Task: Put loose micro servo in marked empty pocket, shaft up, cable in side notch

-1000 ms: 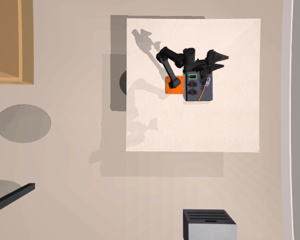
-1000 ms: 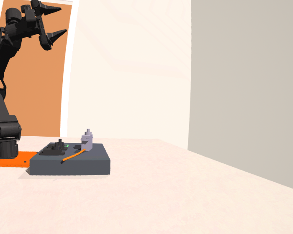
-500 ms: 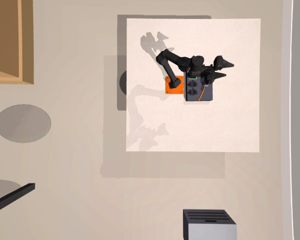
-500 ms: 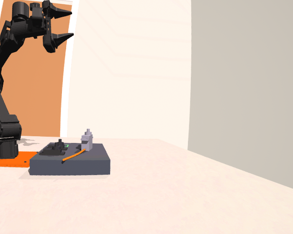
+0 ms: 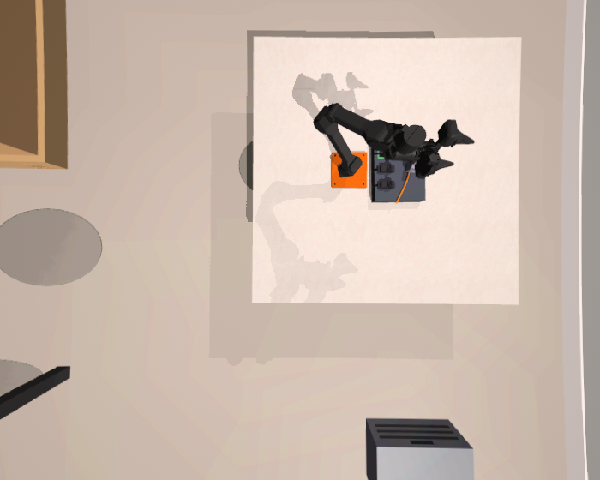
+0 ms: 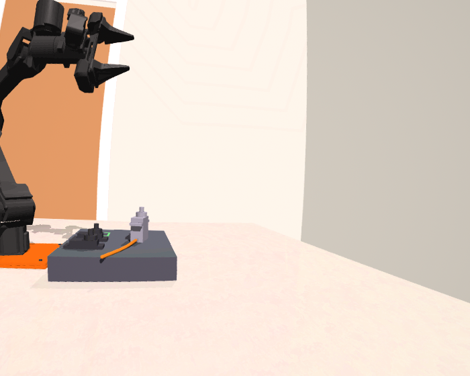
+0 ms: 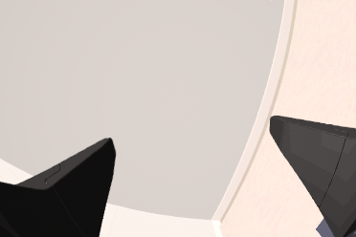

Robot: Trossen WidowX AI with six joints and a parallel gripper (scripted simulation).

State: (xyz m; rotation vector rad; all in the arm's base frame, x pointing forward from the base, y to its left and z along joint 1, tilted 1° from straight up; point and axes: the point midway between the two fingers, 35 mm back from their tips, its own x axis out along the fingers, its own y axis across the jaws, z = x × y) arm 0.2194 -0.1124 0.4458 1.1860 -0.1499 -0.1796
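My gripper tip is 44 cm above the dark deck, 8 cm to the right of it and 5 cm short of it.
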